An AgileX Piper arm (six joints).
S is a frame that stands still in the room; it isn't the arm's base.
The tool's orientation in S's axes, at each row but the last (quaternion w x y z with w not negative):
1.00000 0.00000 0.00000 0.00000
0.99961 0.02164 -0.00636 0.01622
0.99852 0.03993 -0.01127 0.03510
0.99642 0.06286 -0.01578 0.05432
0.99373 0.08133 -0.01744 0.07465
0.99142 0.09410 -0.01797 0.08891
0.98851 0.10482 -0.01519 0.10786
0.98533 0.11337 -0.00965 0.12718
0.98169 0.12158 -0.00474 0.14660
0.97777 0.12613 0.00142 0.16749
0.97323 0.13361 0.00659 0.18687
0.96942 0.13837 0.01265 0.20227
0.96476 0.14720 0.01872 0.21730
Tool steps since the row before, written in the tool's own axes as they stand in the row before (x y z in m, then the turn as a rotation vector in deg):
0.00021 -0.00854 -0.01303 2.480 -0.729 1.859
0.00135 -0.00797 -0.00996 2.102 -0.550 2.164
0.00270 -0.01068 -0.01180 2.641 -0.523 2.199
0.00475 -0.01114 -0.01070 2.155 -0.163 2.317
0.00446 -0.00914 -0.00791 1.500 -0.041 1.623
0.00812 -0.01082 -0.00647 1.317 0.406 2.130
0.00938 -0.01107 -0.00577 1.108 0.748 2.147
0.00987 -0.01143 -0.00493 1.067 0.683 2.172
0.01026 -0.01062 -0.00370 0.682 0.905 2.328
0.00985 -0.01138 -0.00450 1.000 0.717 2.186
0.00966 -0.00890 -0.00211 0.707 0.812 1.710
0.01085 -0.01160 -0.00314 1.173 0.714 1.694
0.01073 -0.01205 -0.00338 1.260 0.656 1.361
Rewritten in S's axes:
0.00021 -0.00854 -0.01303 2.480 -0.729 1.859
0.00173 -0.00748 -0.01027 2.093 -0.576 2.166
0.00368 -0.00948 -0.01253 2.628 -0.514 2.217
0.00621 -0.00912 -0.01180 2.102 -0.226 2.360
0.00597 -0.00697 -0.00905 1.452 -0.088 1.664
0.01005 -0.00783 -0.00791 1.182 0.216 2.234
0.01160 -0.00738 -0.00740 0.904 0.495 2.310
0.01239 -0.00720 -0.00686 0.881 0.418 2.318
0.01279 -0.00602 -0.00565 0.452 0.476 2.505
0.01282 -0.00604 -0.00678 0.808 0.444 2.333
0.01207 -0.00389 -0.00401 0.471 0.544 1.888
0.01421 -0.00509 -0.00585 0.936 0.647 1.861
0.01436 -0.00490 -0.00645 1.005 0.725 1.528

